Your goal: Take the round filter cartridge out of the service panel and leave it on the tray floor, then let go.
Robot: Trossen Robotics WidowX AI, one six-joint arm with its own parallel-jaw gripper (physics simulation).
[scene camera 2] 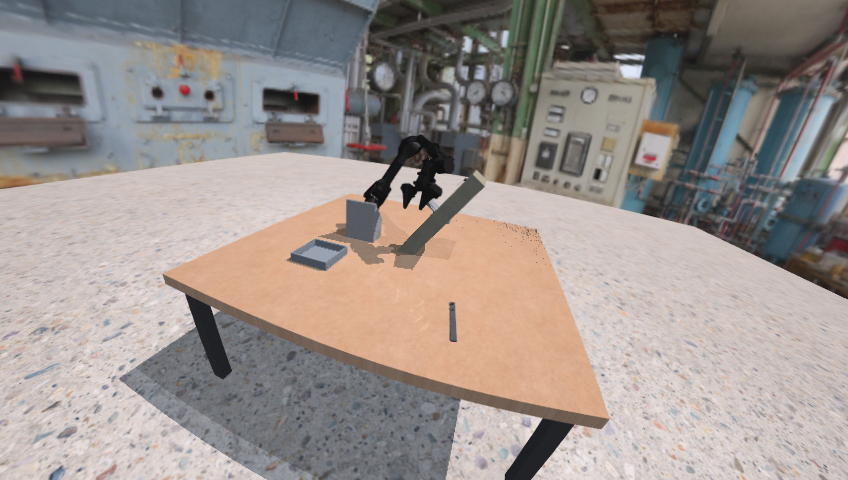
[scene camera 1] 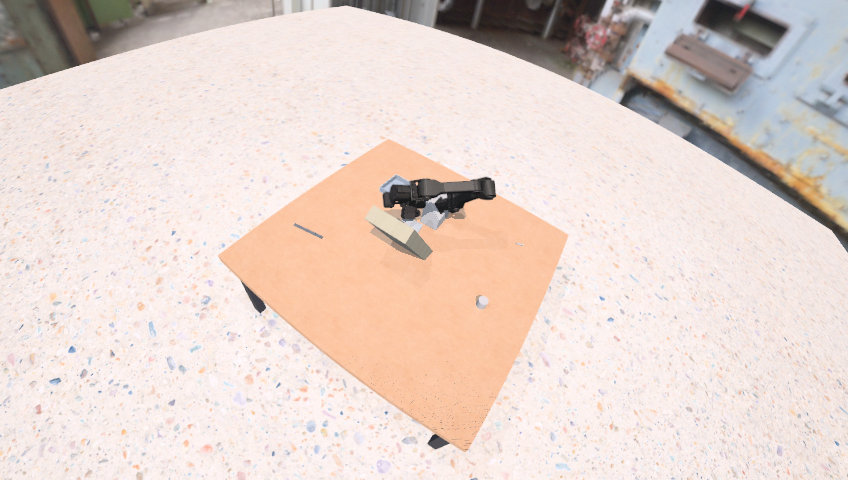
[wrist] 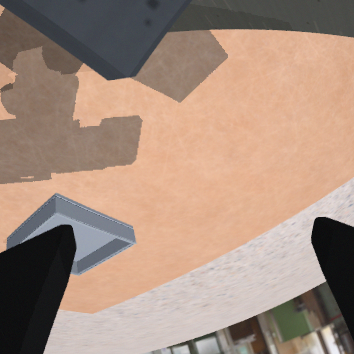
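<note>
The service panel (scene camera 1: 389,224) (scene camera 2: 443,214) (wrist: 250,15) is a thick grey-green slab that leans at a steep tilt. A housing (scene camera 1: 413,225) (wrist: 110,35) sticks out from its face, dark in the wrist view. The round filter cartridge cannot be made out in the panel. The shallow blue-grey tray (scene camera 1: 394,177) (scene camera 2: 307,261) (wrist: 95,212) lies flat on the table, its floor partly behind a finger in the wrist view. My gripper (scene camera 1: 409,212) (scene camera 2: 414,206) (wrist: 196,235) is open and empty, above the table beside the panel's face.
A grey upright block (scene camera 1: 433,215) (scene camera 2: 361,220) stands between tray and panel, near the arm. A dark flat bar (scene camera 1: 308,230) (scene camera 2: 452,322) lies beyond the panel. A small pale cylinder (scene camera 1: 482,302) and a tiny light piece (scene camera 1: 519,243) are on the table (scene camera 1: 357,309) (scene camera 2: 368,309).
</note>
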